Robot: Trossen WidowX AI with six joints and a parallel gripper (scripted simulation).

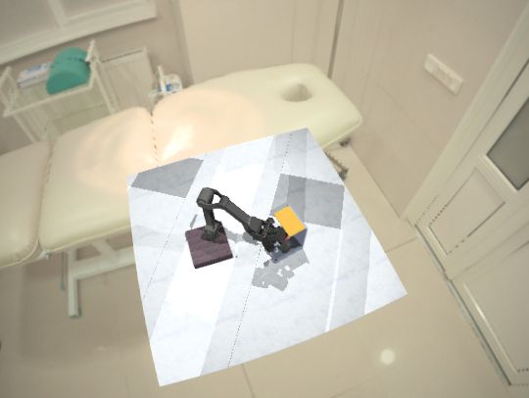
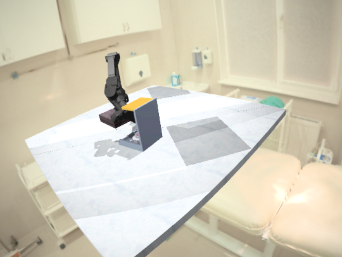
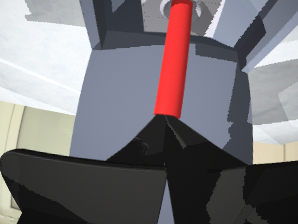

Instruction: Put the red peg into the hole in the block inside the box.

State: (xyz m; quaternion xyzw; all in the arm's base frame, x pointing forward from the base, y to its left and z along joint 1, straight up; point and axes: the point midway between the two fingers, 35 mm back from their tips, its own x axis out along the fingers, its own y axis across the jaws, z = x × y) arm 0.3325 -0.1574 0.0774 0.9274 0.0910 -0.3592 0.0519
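Now: the red peg 10 mm behind my gripper tip and 40 mm below it. Also, from my gripper tip: roof 10 mm ahead, 20 mm to the left, 100 mm above; grey back wall 60 mm ahead, 30 mm to the left.
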